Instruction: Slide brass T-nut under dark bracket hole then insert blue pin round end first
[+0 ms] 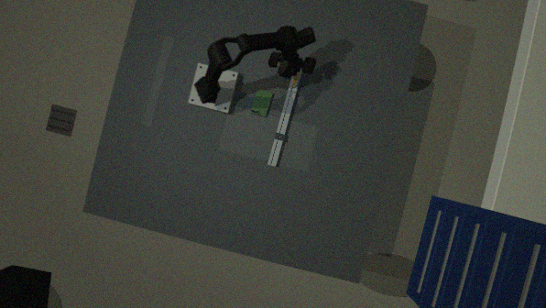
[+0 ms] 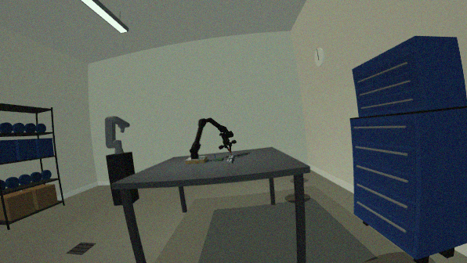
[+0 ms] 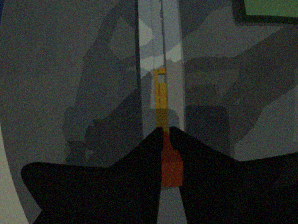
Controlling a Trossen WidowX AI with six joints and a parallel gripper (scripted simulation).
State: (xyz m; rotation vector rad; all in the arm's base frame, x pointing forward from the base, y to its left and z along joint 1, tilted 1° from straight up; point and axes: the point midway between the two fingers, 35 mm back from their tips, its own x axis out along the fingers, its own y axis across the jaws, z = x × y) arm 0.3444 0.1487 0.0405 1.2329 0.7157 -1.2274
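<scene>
My gripper tip is now 2 cm to the left of the brass T-nut. The rest, counted from my gripper tip: blue pin (16 cm behind, 18 cm to the right, 2 cm below); then green tray (14 cm behind, 16 cm to the right, 4 cm below).
</scene>
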